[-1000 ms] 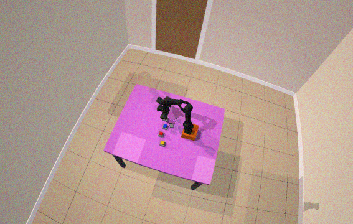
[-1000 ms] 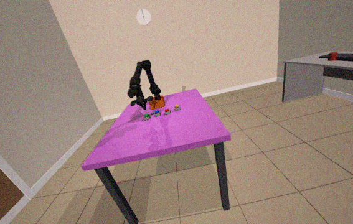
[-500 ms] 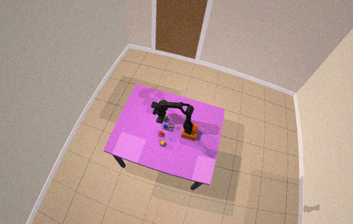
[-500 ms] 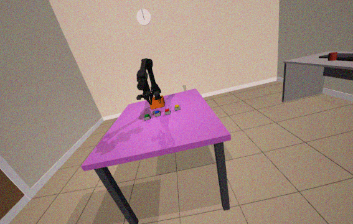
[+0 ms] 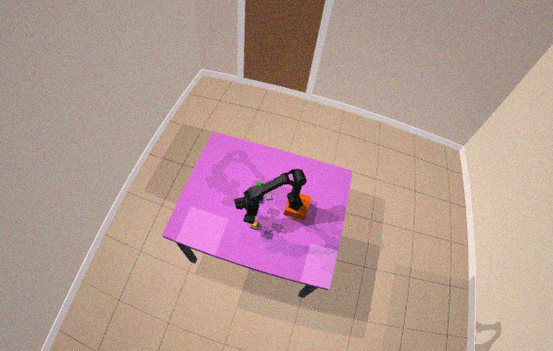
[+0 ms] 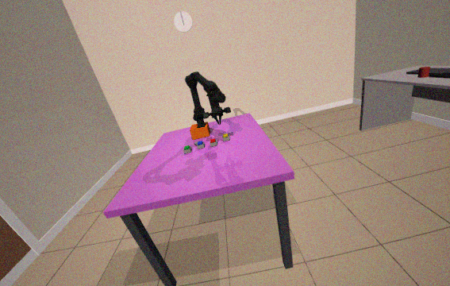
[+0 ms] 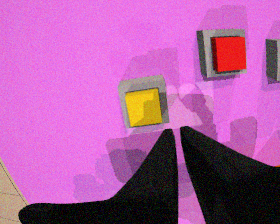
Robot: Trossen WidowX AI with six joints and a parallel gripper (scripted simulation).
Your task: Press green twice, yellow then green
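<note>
Now: gripper tip 100 mm above the yellow button, 20 mm to the right of it and 20 mm past it. Also, from my gripper tip: red button 100 mm below, 70 mm to the right, 40 mm ahead; then green button 250 mm to the right, 90 mm below, 80 mm ahead; then blue button 160 mm to the right, 100 mm below, 40 mm ahead.
</note>
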